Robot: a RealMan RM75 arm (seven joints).
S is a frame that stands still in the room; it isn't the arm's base.
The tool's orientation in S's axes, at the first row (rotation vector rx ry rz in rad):
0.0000 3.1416 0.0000
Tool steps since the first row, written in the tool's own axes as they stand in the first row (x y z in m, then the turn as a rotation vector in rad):
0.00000 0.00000 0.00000 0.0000 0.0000 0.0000
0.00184 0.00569 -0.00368 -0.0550 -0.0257 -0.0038
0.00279 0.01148 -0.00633 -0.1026 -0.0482 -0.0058
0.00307 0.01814 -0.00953 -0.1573 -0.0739 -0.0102
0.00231 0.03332 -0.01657 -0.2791 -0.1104 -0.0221
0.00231 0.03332 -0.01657 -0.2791 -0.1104 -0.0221
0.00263 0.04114 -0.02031 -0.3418 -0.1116 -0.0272
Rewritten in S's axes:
0.00000 0.00000 0.00000 0.0000 0.0000 0.0000
-0.00184 0.00569 0.00368 0.0550 -0.0257 0.0038
-0.00279 0.01148 0.00633 0.1026 -0.0482 0.0058
-0.00307 0.01814 0.00953 0.1573 -0.0739 0.0102
-0.00231 0.03332 0.01657 0.2791 -0.1104 0.0221
-0.00231 0.03332 0.01657 0.2791 -0.1104 0.0221
-0.00263 0.04114 0.02031 0.3418 -0.1116 0.0272

